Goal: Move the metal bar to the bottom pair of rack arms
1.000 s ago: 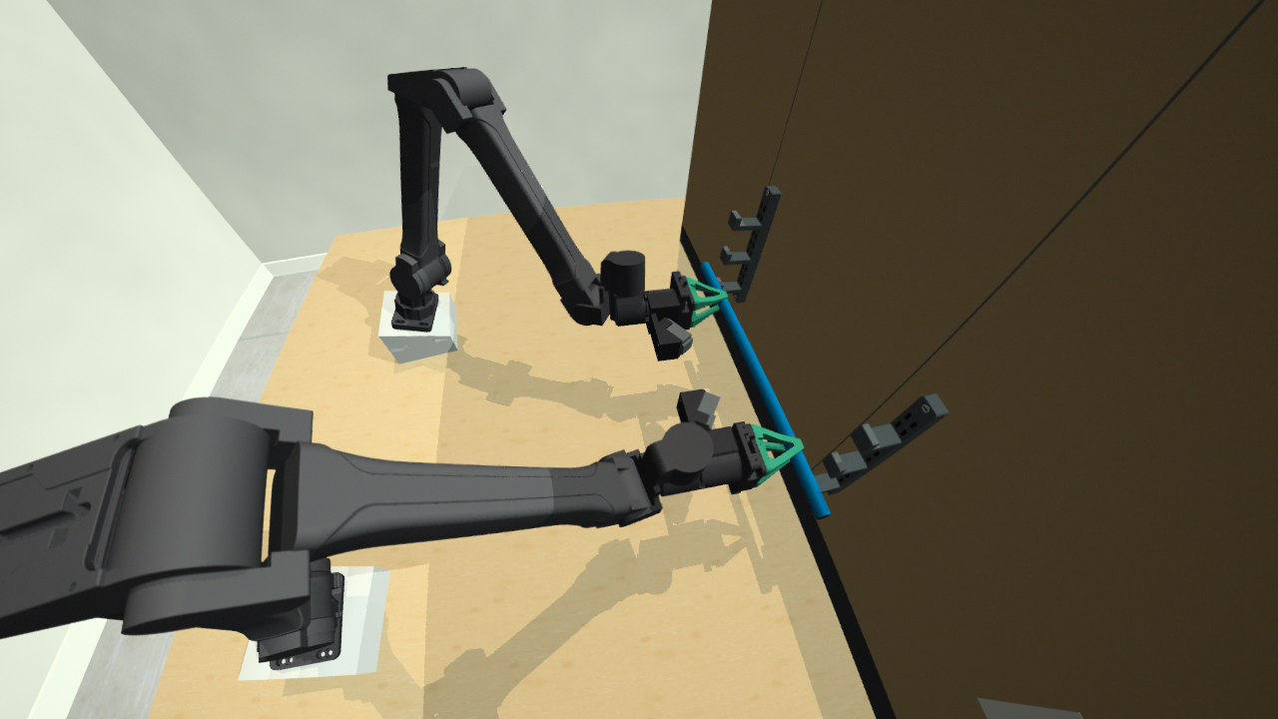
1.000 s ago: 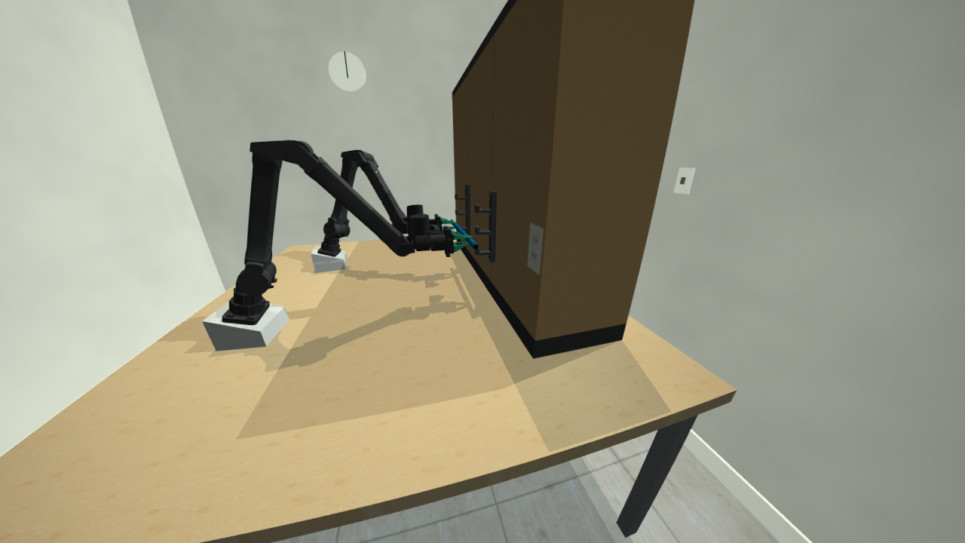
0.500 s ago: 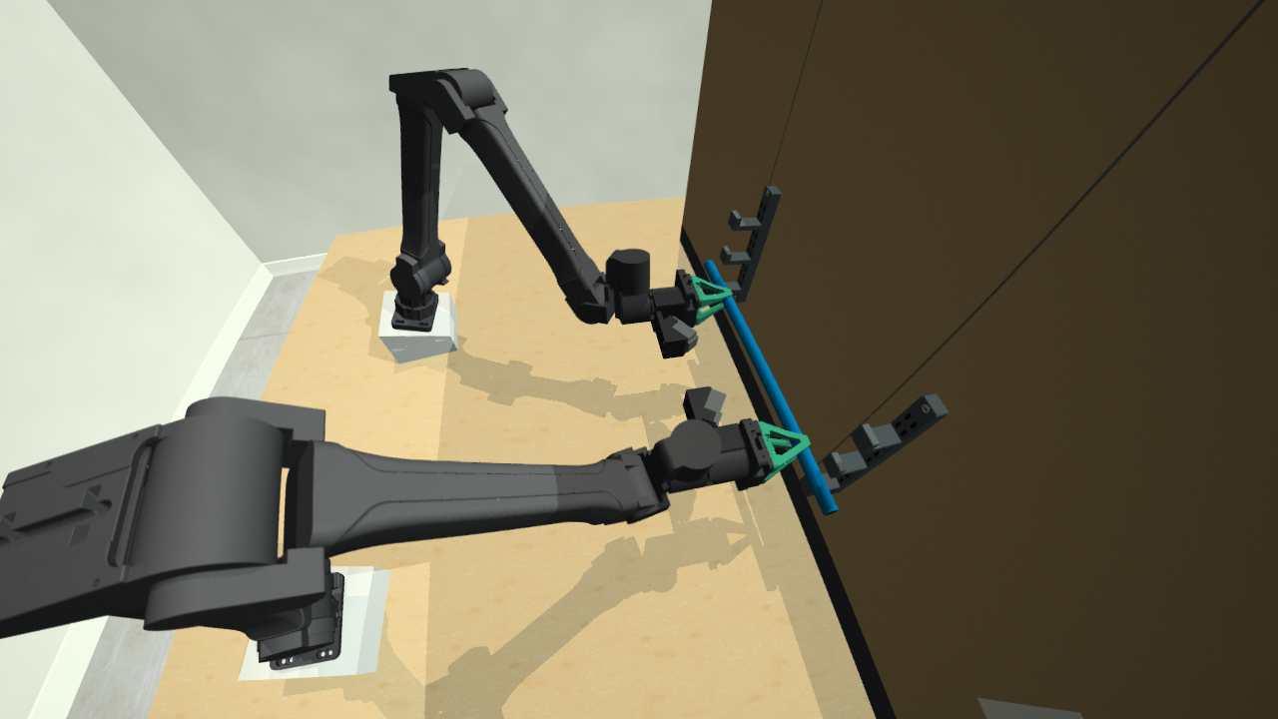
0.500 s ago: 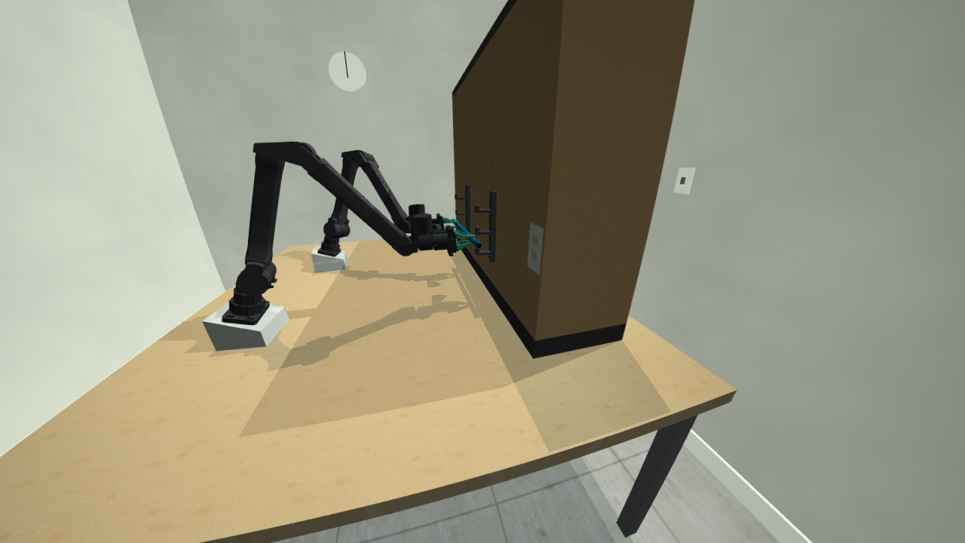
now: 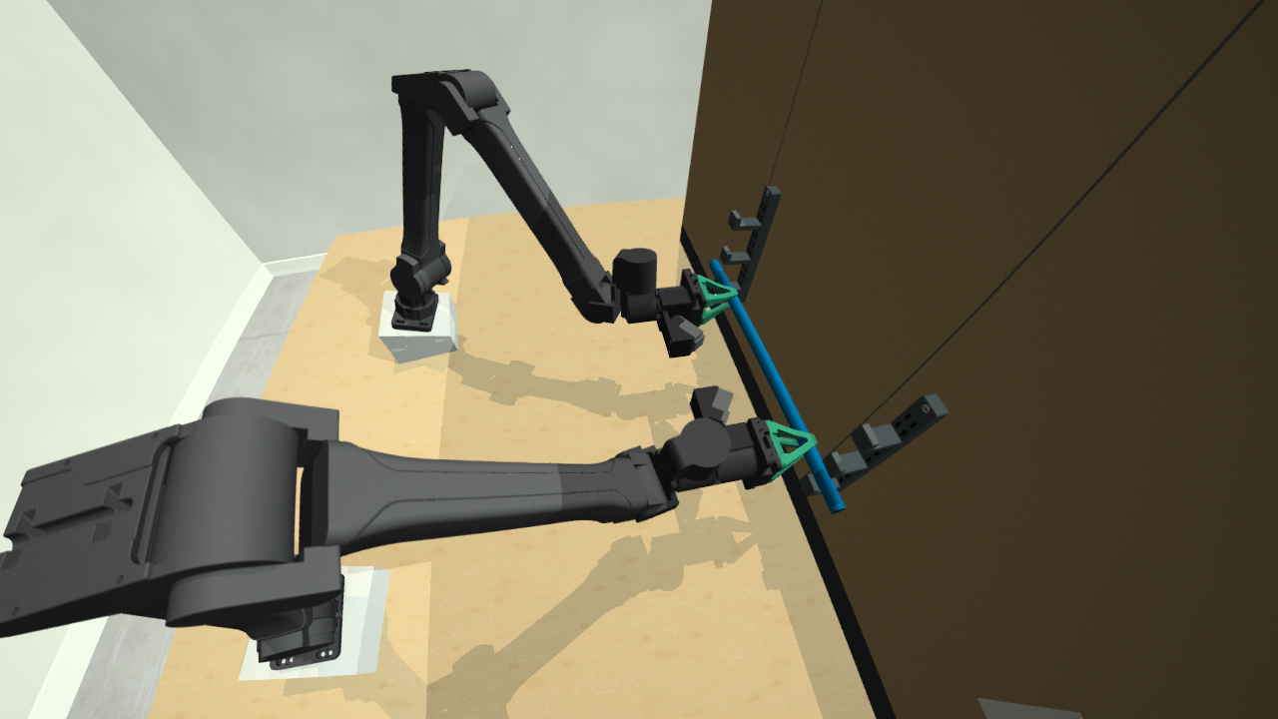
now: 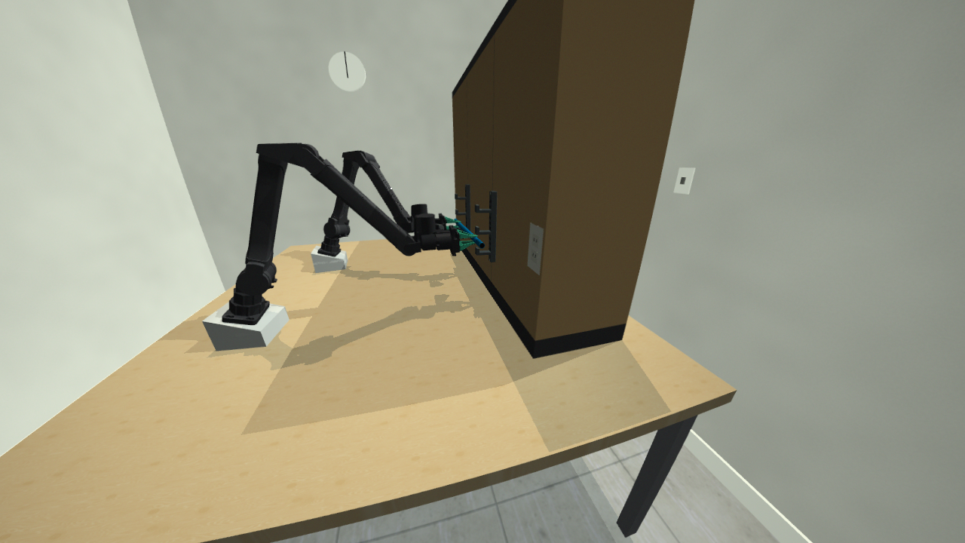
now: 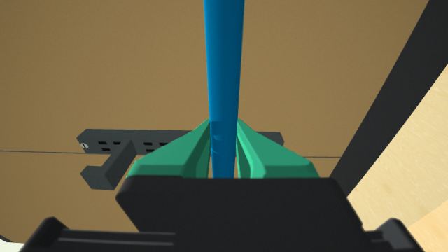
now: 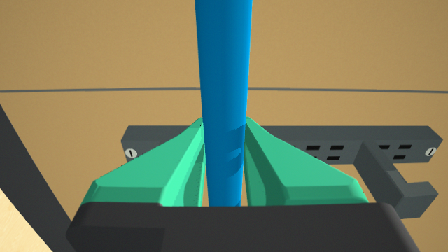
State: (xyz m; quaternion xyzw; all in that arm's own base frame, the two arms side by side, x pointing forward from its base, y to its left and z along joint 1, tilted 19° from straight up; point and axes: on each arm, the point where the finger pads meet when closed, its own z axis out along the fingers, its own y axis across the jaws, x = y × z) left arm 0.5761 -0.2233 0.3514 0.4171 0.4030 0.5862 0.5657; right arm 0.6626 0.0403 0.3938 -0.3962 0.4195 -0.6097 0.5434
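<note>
Right now the blue metal bar is 150 mm to the left of my right hand and 30 mm behind it. The rest, counted from my right hand: black plinth (210 mm below, 200 mm to the left, 30 mm ahead); then tall brown cabinet (220 mm to the left, 210 mm above, 180 mm ahead).
</note>
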